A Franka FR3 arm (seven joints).
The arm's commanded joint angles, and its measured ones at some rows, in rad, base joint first. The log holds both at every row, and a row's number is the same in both.
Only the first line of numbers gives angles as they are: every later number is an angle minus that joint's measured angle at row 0.
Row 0, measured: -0.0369 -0.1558 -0.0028 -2.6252 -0.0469 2.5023 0.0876
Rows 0 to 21, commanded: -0.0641 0.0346 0.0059 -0.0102 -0.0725 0.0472 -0.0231; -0.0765 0.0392 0.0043 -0.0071 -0.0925 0.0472 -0.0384; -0.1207 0.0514 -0.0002 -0.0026 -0.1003 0.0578 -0.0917; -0.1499 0.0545 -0.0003 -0.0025 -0.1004 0.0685 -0.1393; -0.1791 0.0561 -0.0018 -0.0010 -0.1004 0.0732 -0.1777; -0.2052 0.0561 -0.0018 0.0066 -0.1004 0.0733 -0.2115; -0.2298 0.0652 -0.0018 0.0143 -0.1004 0.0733 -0.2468; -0.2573 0.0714 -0.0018 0.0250 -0.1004 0.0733 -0.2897; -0.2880 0.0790 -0.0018 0.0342 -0.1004 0.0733 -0.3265; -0.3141 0.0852 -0.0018 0.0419 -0.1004 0.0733 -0.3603; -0.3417 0.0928 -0.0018 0.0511 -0.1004 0.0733 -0.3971; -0.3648 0.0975 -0.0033 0.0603 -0.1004 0.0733 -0.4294; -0.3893 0.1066 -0.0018 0.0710 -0.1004 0.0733 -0.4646; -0.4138 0.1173 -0.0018 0.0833 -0.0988 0.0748 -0.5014; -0.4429 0.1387 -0.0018 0.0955 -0.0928 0.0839 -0.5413; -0.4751 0.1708 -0.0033 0.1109 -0.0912 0.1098 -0.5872; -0.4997 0.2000 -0.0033 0.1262 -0.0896 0.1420 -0.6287; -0.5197 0.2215 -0.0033 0.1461 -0.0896 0.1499 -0.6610; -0.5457 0.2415 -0.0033 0.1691 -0.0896 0.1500 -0.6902; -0.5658 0.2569 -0.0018 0.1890 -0.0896 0.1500 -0.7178; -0.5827 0.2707 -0.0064 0.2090 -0.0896 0.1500 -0.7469; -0.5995 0.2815 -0.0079 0.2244 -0.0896 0.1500 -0.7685
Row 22, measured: -0.5293 0.1671 -0.0089 0.1535 -0.0843 0.1154 -0.6823
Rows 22 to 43, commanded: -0.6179 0.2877 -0.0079 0.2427 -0.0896 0.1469 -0.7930; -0.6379 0.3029 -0.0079 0.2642 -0.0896 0.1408 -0.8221; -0.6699 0.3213 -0.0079 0.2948 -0.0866 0.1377 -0.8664; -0.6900 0.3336 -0.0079 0.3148 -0.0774 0.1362 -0.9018; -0.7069 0.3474 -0.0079 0.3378 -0.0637 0.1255 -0.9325; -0.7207 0.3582 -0.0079 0.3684 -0.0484 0.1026 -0.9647; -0.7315 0.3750 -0.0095 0.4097 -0.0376 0.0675 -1.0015; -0.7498 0.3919 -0.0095 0.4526 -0.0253 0.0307 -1.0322; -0.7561 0.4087 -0.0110 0.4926 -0.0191 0.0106 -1.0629; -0.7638 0.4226 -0.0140 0.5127 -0.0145 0.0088 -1.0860; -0.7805 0.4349 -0.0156 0.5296 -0.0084 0.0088 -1.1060; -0.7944 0.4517 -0.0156 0.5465 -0.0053 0.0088 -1.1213; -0.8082 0.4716 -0.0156 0.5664 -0.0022 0.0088 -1.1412; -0.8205 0.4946 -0.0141 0.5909 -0.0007 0.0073 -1.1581; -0.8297 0.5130 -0.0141 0.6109 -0.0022 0.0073 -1.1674; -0.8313 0.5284 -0.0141 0.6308 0.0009 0.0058 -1.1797; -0.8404 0.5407 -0.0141 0.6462 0.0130 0.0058 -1.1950; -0.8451 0.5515 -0.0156 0.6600 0.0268 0.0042 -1.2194; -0.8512 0.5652 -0.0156 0.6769 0.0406 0.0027 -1.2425; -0.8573 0.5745 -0.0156 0.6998 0.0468 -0.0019 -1.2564; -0.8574 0.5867 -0.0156 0.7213 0.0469 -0.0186 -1.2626; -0.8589 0.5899 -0.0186 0.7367 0.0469 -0.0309 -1.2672
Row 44, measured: -0.8360 0.5161 -0.0256 0.6454 0.0206 0.0135 -1.2172
